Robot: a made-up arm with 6 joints.
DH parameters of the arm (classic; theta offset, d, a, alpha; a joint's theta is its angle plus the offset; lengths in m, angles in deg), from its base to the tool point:
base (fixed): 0 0.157 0 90
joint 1: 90 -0.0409 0.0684 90
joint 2: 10.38 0 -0.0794 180
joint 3: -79.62 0.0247 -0.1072 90
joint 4: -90 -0.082 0.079 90
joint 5: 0 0.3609 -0.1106 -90
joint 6: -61.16 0 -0.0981 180
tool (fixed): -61.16 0.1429 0 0
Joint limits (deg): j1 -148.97..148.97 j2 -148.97..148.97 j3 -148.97..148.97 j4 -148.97..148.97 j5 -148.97..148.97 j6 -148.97..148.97
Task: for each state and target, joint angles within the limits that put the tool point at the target. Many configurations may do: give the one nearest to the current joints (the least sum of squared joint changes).
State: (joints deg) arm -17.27 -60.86 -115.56 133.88 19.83 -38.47
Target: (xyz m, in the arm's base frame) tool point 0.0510 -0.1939 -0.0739
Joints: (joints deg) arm -20.35 -34.09 -143.00 131.33 30.91 -36.22
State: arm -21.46 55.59 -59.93 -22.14 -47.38 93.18
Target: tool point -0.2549 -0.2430 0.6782
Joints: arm 8.76 104.44 -5.07 -6.16 -14.06 128.26
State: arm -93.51 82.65 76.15 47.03 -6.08 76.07
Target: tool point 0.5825 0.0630 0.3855
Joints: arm -58.88 109.12 39.69 40.56 -0.53 56.47
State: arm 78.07 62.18 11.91 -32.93 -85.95 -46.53
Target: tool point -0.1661 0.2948 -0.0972
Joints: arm 81.31 45.89 16.63 -52.76 -87.55 -40.09
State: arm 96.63 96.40 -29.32 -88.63 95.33 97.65
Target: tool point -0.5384 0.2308 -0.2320
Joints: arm 93.14 60.66 6.04 -74.89 111.16 99.54
